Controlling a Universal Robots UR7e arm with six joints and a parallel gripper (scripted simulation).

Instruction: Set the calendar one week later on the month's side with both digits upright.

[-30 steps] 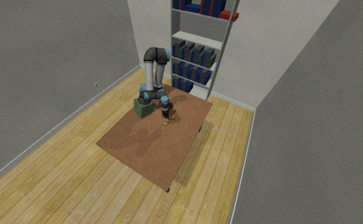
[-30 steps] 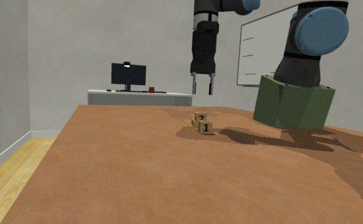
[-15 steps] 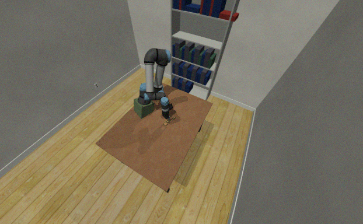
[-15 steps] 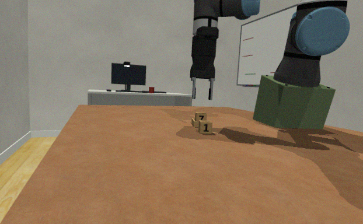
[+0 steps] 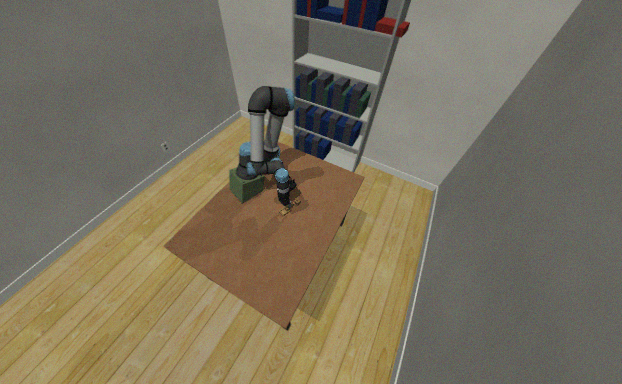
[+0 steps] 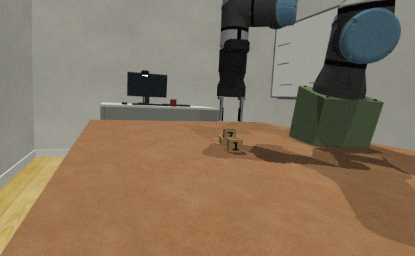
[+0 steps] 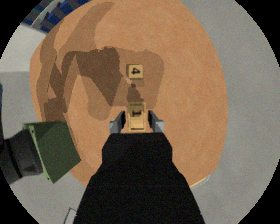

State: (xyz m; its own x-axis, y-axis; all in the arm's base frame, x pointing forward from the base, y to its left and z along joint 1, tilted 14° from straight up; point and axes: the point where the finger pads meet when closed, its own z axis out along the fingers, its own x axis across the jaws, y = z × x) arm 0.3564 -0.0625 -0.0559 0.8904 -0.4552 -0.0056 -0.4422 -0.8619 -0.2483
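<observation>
My hand is 7 cm above the wooden tray, 2 cm to the left of it and 1 cm past it.
</observation>
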